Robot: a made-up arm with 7 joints. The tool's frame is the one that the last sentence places.
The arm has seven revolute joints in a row. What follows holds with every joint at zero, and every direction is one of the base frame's. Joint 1 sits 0.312 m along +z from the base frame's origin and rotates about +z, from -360 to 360 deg. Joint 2 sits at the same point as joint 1 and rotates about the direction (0, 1, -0.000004), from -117.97 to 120 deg. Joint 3 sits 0.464 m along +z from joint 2 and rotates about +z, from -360 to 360 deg. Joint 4 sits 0.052 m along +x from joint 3 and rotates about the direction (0, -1, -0.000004), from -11 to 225 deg. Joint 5 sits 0.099 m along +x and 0.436 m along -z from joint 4 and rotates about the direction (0, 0.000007, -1), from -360 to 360 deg. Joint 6 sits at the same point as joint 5 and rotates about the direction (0, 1, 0.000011), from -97 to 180 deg. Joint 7 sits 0.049 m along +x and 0.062 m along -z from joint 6 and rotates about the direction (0, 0.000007, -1), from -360 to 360 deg. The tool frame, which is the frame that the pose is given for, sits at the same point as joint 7; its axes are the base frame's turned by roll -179.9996, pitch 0 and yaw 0 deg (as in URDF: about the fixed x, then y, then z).
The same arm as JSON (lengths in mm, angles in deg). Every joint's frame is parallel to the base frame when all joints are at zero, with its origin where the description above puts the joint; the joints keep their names.
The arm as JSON. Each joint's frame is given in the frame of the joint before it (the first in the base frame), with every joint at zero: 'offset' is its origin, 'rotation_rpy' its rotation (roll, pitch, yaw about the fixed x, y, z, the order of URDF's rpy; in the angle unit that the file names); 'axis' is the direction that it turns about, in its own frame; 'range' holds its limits. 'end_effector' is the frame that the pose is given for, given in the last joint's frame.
{
  "length_unit": "mm",
  "angle_unit": "deg",
  "chain": [
    {
      "id": "joint 1",
      "offset": [
        0.0,
        0.0,
        312.0
      ],
      "rotation_rpy": [
        0.0,
        0.0,
        0.0
      ],
      "axis": [
        0.0,
        0.0,
        1.0
      ],
      "range": [
        -360.0,
        360.0
      ]
    },
    {
      "id": "joint 2",
      "offset": [
        0.0,
        0.0,
        0.0
      ],
      "rotation_rpy": [
        0.0,
        0.0,
        0.0
      ],
      "axis": [
        0.0,
        1.0,
        0.0
      ],
      "range": [
        -117.97,
        120.0
      ]
    },
    {
      "id": "joint 3",
      "offset": [
        0.0,
        0.0,
        464.0
      ],
      "rotation_rpy": [
        0.0,
        0.0,
        0.0
      ],
      "axis": [
        0.0,
        0.0,
        1.0
      ],
      "range": [
        -360.0,
        360.0
      ]
    },
    {
      "id": "joint 4",
      "offset": [
        52.0,
        0.0,
        0.0
      ],
      "rotation_rpy": [
        0.0,
        0.0,
        0.0
      ],
      "axis": [
        0.0,
        -1.0,
        0.0
      ],
      "range": [
        -11.0,
        225.0
      ]
    },
    {
      "id": "joint 5",
      "offset": [
        99.0,
        0.0,
        -436.0
      ],
      "rotation_rpy": [
        0.0,
        0.0,
        0.0
      ],
      "axis": [
        0.0,
        0.0,
        -1.0
      ],
      "range": [
        -360.0,
        360.0
      ]
    },
    {
      "id": "joint 6",
      "offset": [
        0.0,
        0.0,
        0.0
      ],
      "rotation_rpy": [
        0.0,
        0.0,
        0.0
      ],
      "axis": [
        0.0,
        1.0,
        0.0
      ],
      "range": [
        -97.0,
        180.0
      ]
    },
    {
      "id": "joint 7",
      "offset": [
        49.0,
        0.0,
        -62.0
      ],
      "rotation_rpy": [
        0.0,
        0.0,
        0.0
      ],
      "axis": [
        0.0,
        0.0,
        -1.0
      ],
      "range": [
        -360.0,
        360.0
      ]
    }
  ],
  "end_effector": {
    "offset": [
      0.0,
      0.0,
      0.0
    ],
    "rotation_rpy": [
      -180.0,
      0.0,
      0.0
    ]
  }
}

